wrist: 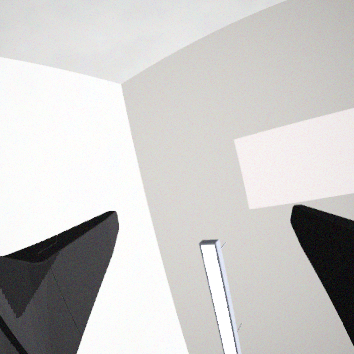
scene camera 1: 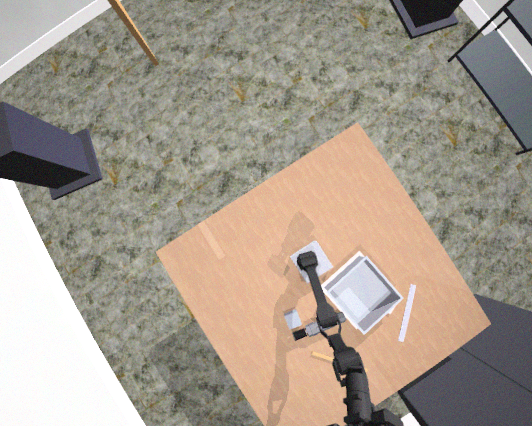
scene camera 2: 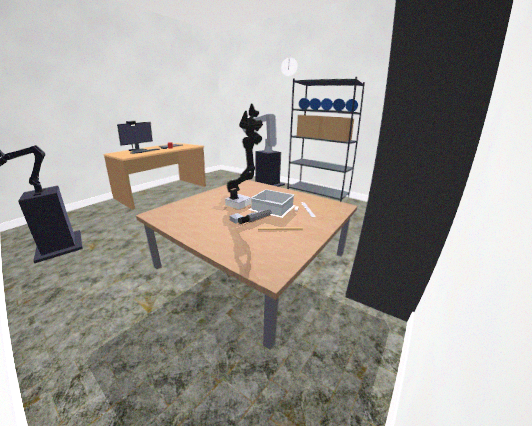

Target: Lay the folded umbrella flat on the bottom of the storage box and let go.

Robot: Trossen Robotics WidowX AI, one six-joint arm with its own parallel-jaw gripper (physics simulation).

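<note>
The folded umbrella, grey with a black end, lies on the table outside the storage box, partly under the arm in the first scene view. Its black end is beside a small pale block. The open-topped grey storage box stands upright; no umbrella shows inside it. My gripper is raised high above the table, pointing up, with its fingers wide apart and empty. The wrist view shows walls and a ceiling lamp between them, not the umbrella or the box.
The arm's base stands on a white plinth beside the box. A thin yellow stick lies on the table, near the umbrella. A white strip lies on the box's other side.
</note>
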